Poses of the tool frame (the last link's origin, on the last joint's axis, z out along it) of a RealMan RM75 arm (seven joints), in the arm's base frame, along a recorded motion.
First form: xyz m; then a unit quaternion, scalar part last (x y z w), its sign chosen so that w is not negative.
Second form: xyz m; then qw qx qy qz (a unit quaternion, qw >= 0). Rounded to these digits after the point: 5 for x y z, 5 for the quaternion.
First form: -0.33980, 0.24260, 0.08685, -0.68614, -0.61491, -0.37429, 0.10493
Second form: -0.33980, 0.24260, 0.08685, 0.10493, -0.68614, -0.61491, -0.37429
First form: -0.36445, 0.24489, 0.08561, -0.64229, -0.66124, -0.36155, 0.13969
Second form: -0.36445, 0.24489, 0.08561, 0.13969, -0.64229, -0.66124, -0.36155
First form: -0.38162, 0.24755, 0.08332, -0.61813, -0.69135, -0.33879, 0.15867
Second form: -0.38162, 0.24755, 0.08332, 0.15867, -0.61813, -0.69135, -0.33879
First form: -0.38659, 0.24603, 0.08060, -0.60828, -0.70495, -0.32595, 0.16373
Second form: -0.38659, 0.24603, 0.08060, 0.16373, -0.60828, -0.70495, -0.32595
